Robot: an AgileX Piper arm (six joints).
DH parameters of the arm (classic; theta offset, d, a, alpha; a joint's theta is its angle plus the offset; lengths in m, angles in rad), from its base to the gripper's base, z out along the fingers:
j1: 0 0.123 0 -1.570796
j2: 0.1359 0 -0.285 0
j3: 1.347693 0 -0.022 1.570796
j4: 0 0.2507 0 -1.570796
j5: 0 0 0 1.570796
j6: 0 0.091 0 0
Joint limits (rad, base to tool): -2.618..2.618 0..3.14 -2.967..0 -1.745..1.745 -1.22..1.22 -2.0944..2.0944
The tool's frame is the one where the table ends.
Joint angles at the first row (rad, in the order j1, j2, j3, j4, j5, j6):
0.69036, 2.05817, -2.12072, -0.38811, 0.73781, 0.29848
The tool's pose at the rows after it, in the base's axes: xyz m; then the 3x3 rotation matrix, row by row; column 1 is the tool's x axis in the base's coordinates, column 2 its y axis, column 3 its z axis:
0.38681, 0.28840, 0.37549; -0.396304, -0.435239, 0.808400; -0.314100, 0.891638, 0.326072; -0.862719, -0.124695, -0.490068
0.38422, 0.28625, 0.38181; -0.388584, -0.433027, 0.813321; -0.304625, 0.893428, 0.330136; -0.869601, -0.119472, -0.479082
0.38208, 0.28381, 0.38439; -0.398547, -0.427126, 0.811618; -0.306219, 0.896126, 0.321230; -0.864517, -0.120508, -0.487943
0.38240, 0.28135, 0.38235; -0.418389, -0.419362, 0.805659; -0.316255, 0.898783, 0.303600; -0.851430, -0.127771, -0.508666
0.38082, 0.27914, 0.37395; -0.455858, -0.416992, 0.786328; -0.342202, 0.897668, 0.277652; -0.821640, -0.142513, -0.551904
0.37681, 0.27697, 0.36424; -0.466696, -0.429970, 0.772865; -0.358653, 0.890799, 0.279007; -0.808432, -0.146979, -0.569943
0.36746, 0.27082, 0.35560; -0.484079, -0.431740, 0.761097; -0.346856, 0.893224, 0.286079; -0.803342, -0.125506, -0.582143
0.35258, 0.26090, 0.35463; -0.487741, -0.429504, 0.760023; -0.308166, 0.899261, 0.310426; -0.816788, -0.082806, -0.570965
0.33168, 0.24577, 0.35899; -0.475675, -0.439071, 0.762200; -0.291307, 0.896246, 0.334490; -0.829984, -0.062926, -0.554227
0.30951, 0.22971, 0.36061; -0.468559, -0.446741, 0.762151; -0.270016, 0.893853, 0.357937; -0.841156, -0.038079, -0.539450
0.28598, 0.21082, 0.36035; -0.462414, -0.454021, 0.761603; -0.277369, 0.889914, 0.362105; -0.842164, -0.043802, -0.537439
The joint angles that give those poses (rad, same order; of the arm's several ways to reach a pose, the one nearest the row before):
0.69037, 2.04222, -2.12072, -0.40150, 0.73963, 0.31449
0.69035, 2.02905, -2.12070, -0.40148, 0.73960, 0.31695
0.69037, 2.02060, -2.12070, -0.40150, 0.75983, 0.31697
0.68735, 2.02101, -2.12073, -0.40149, 0.78609, 0.31332
0.68735, 2.01604, -2.09417, -0.39950, 0.81973, 0.30634
0.68734, 1.98927, -2.01775, -0.39685, 0.79057, 0.30633
0.68734, 1.93496, -1.90165, -0.39793, 0.74171, 0.34102
0.68734, 1.85445, -1.77245, -0.39876, 0.67385, 0.39159
0.68734, 1.74950, -1.63605, -0.39955, 0.61698, 0.41043
0.68734, 1.64402, -1.50071, -0.39749, 0.56393, 0.43165
0.68736, 1.53570, -1.37171, -0.40598, 0.54093, 0.43384

